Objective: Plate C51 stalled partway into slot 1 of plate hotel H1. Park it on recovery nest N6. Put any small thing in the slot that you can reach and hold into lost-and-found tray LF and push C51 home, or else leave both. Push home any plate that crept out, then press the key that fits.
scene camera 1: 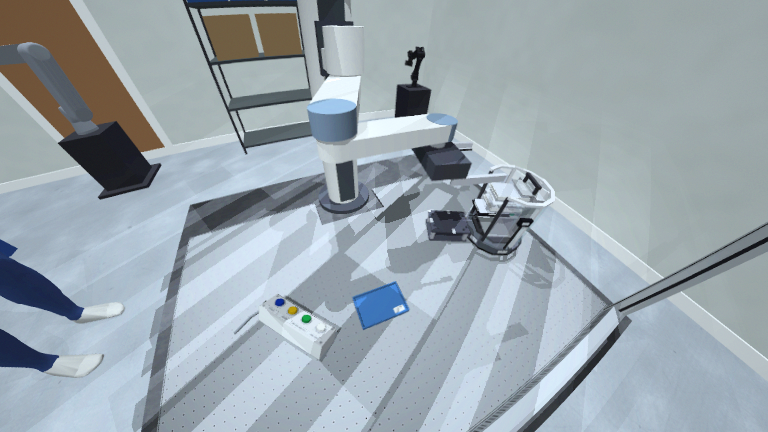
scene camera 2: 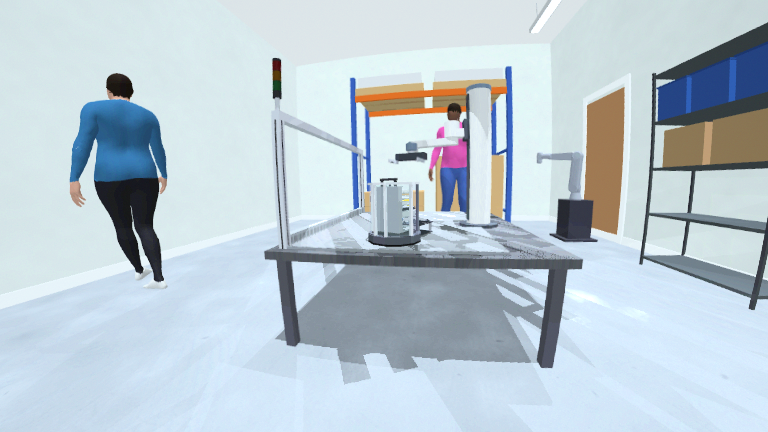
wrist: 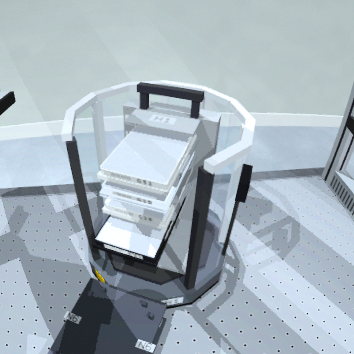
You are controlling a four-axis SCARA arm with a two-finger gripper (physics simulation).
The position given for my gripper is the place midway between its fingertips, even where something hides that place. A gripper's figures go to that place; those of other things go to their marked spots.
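My gripper (scene camera 1: 486, 159) is nearer to the lens than the round plate rack is: the gripper's 0.64 m from the lens, and the round plate rack (scene camera 1: 502, 234) is 0.86 m from the lens.
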